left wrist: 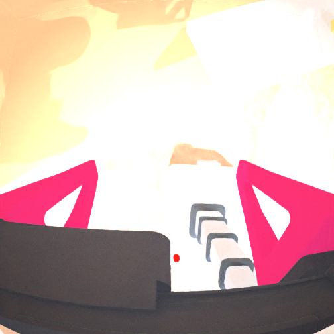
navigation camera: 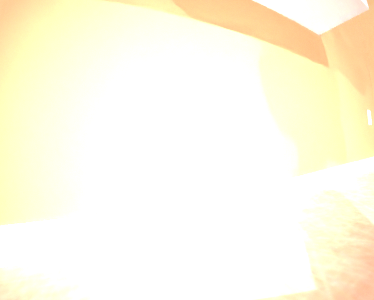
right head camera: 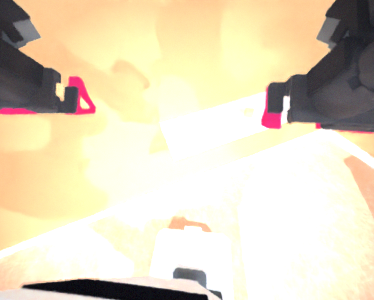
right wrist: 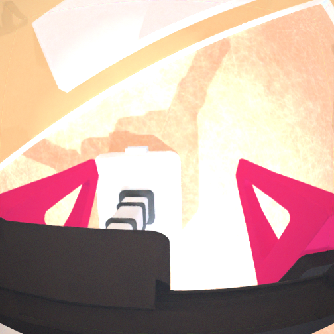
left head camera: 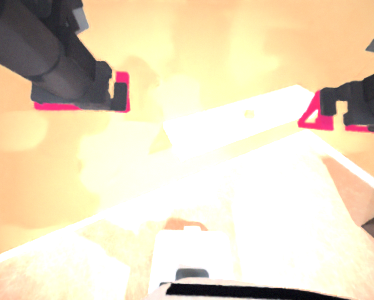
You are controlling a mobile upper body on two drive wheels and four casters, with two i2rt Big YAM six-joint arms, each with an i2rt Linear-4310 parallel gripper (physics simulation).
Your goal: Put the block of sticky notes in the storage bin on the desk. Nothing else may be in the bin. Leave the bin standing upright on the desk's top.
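Places are measured from the left arm's base along level axes (x right, y ahead, z up), in millimetres.
Pixels of known places: left gripper, fingertip midpoint: [right head camera: 73,110] [left head camera: 105,107]; right gripper, fingertip midpoint: [right head camera: 288,123] [left head camera: 321,125].
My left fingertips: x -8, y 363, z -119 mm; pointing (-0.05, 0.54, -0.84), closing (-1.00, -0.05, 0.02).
Note:
Behind a point stands the place of what it marks.
My left gripper [left head camera: 90,102] [right head camera: 48,102] [left wrist: 166,167] is open, with no object between its pink fingers. My right gripper [left head camera: 339,121] [right head camera: 307,121] [right wrist: 166,166] is open too, with no object between its fingers. Both are held up high. A small yellowish square [left head camera: 249,114] {x 527, y 822, z -477 mm} [right head camera: 247,111] {x 523, y 828, z -473 mm} shows faintly on a white slab [left head camera: 210,127] {x 296, y 735, z -510 mm} [right head camera: 200,130] {x 264, y 708, z -510 mm} [left wrist: 260,45] [right wrist: 95,45]. It is too washed out to tell whether it is the sticky notes. The storage bin and the desk cannot be made out in these overexposed views.
An orange-yellow wall [left head camera: 30,165] {x -570, y 469, z -546 mm} [navigation camera: 345,80] {x 1253, y 1372, z -789 mm} stands beyond the grippers. Its foot meets a pale mottled floor [left head camera: 50,270] {x -832, y 74, z -1410 mm} [right wrist: 285,75]. A white body [left head camera: 165,255] {x 46, y 167, z -1150 mm} [right wrist: 165,175] with grey rings stands low in view. A dark edge [left head camera: 367,227] {x 1773, y 445, z -1369 mm} shows at the right.

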